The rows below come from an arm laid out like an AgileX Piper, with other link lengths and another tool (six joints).
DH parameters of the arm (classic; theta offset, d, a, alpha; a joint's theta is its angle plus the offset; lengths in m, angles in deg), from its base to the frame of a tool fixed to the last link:
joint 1: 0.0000 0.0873 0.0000 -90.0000
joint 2: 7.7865 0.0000 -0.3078 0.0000
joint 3: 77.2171 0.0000 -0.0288 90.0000
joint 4: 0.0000 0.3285 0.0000 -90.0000
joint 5: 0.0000 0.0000 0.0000 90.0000
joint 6: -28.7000 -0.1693 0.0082 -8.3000
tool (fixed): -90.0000 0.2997 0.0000 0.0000
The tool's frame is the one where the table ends.
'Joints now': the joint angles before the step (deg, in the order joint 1, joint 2, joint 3, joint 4, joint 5, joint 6). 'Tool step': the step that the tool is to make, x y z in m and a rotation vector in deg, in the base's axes. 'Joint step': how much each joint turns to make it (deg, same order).
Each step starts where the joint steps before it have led.
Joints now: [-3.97 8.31 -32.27 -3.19 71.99 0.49]
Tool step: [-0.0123 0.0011 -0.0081 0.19 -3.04 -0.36]
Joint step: [0.01 -5.41 2.02 -0.01 0.41 0.53]
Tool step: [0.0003 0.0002 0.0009 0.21 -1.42 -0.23]
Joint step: [0.01 -0.66 0.17 0.00 -0.89 0.44]
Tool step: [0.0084 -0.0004 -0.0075 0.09 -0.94 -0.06]
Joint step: [0.01 0.00 1.94 -0.01 -2.87 0.32]
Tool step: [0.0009 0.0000 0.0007 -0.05 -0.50 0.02]
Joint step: [-0.09 0.00 0.01 0.08 -0.52 -0.08]
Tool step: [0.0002 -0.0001 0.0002 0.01 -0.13 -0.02]
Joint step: [0.14 -0.01 0.00 -0.13 -0.11 0.17]
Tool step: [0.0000 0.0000 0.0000 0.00 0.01 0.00]
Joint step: [0.00 0.01 0.00 0.00 0.01 0.00]
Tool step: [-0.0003 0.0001 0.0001 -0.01 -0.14 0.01]
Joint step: [-0.10 -0.13 0.01 0.10 -0.02 -0.10]
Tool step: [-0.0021 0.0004 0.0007 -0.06 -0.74 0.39]
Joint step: [0.47 -0.74 -0.01 -0.07 0.01 0.06]
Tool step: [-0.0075 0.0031 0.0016 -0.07 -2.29 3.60]
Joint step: [3.55 -2.30 0.04 0.05 -0.03 -0.05]
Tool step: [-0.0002 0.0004 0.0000 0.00 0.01 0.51]
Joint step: [0.48 0.02 0.00 0.03 -0.01 -0.03]
